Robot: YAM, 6 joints.
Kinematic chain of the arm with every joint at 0, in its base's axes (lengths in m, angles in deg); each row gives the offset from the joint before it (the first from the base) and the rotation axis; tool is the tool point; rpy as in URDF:
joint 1: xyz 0 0 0.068 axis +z
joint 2: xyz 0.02 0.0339 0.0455 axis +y
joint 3: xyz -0.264 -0.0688 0 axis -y
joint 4: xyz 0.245 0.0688 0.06 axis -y
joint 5: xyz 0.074 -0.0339 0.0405 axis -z
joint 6: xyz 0.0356 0 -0.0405 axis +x
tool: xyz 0 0 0 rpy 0 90 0
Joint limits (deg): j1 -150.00..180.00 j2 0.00..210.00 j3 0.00..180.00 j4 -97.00..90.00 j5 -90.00..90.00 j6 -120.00..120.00
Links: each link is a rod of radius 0.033 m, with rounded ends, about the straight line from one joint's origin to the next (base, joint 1, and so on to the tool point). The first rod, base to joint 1, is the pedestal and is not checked.
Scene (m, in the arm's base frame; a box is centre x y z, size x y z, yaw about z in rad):
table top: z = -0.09
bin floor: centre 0.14 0.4 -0.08 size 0.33 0.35 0.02 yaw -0
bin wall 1: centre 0.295 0.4 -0.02 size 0.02 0.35 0.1 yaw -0
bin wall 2: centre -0.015 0.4 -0.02 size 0.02 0.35 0.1 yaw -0
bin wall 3: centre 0.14 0.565 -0.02 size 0.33 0.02 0.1 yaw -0
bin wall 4: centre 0.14 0.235 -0.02 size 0.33 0.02 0.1 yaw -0
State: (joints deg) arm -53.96 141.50 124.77 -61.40 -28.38 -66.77
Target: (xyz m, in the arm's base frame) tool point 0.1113 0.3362 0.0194
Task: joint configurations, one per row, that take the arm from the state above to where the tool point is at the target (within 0.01 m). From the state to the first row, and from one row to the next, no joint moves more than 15 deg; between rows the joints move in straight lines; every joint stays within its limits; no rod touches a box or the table.
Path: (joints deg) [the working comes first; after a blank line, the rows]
Joints at the target: 68.27 144.95 88.88 -76.25 -36.27 -66.77
Straight joint move there: touches bin wall 1, bin wall 4.

1: -40.78 137.89 120.18 -65.67 -30.25 -71.83
2: -27.61 134.28 115.60 -69.95 -32.12 -76.89
3: -14.43 130.67 111.01 -74.22 -33.99 -81.95
4: -1.26 127.06 106.43 -78.50 -35.86 -87.01
5: 11.92 123.45 101.84 -82.77 -37.73 -92.08
6: 25.09 119.84 97.26 -87.04 -39.60 -97.14
7: 38.27 116.23 92.67 -91.32 -41.47 -102.20
8: 48.27 125.80 91.41 -86.30 -39.73 -90.39
9: 58.27 135.38 90.14 -81.27 -38.00 -78.58
10: 68.27 144.95 88.88 -76.25 -36.27 -66.77

